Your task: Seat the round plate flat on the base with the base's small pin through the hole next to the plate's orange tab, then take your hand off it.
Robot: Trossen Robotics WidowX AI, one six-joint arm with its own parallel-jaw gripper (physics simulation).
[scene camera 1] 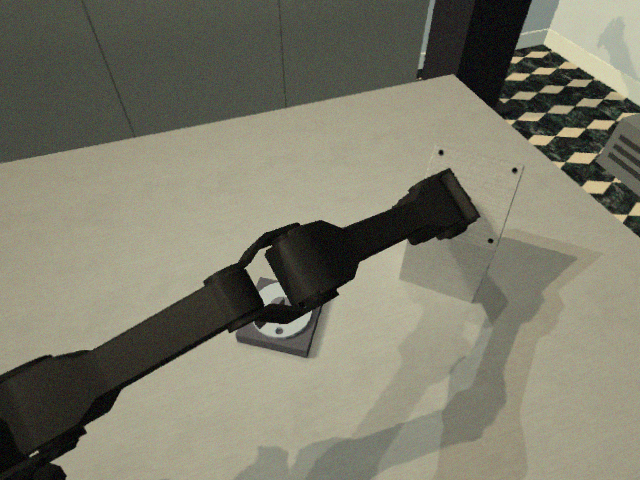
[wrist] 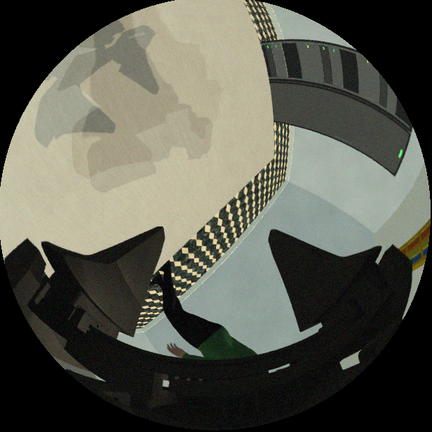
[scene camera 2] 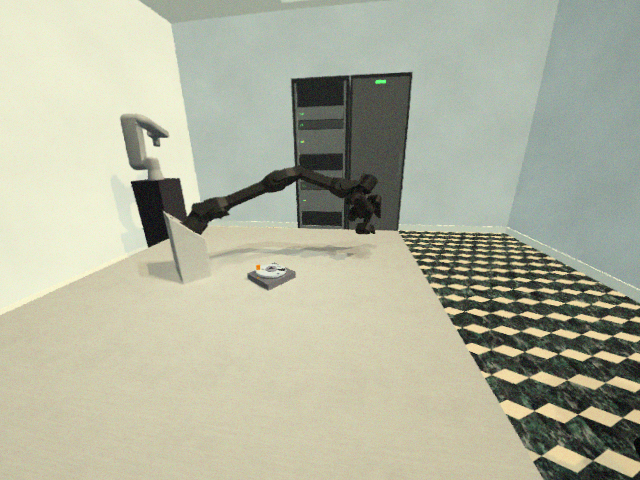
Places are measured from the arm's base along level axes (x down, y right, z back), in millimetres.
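Where they show: gripper, fingertip midpoint: (scene camera 2: 377, 225); arm's base, origin of the base link: (scene camera 1: 447, 206) (scene camera 2: 190, 229).
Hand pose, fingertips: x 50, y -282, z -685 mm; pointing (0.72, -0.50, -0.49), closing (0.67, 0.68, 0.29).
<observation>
Each offset is from my fingertips to the centre of the thing. Level surfaces: height alone.
The round white plate {dx +92, dy +280, dz +394 mm} (scene camera 1: 294, 329) (scene camera 2: 264, 273) lies on the dark square base {dx +111, dy +280, dz +394 mm} (scene camera 1: 273, 345) (scene camera 2: 268, 283), and looks about level in scene camera 2. Its orange tab {dx +86, dy +291, dz +438 mm} (scene camera 2: 257, 267) is at the plate's left edge there; the arm hides part of the plate in scene camera 1. A dark round spot shows near the plate's front edge in that view. Whether the small pin is through the hole beside the tab is too small to tell. My gripper (scene camera 2: 371, 218) (wrist: 217, 234) is open and empty, raised above the table and well to the right of the base in scene camera 2.
A pale slanted block (scene camera 1: 438, 273) (scene camera 2: 190, 253) stands at the arm's mount. My arm (scene camera 1: 170, 320) (scene camera 2: 248, 193) reaches over the base and the table {dx +132 mm} (scene camera 1: 155, 206) (scene camera 2: 268, 372). A dark cabinet (scene camera 2: 379, 149) (wrist: 325, 107) stands behind. A person's dark leg (wrist: 192, 320) shows in the wrist view.
</observation>
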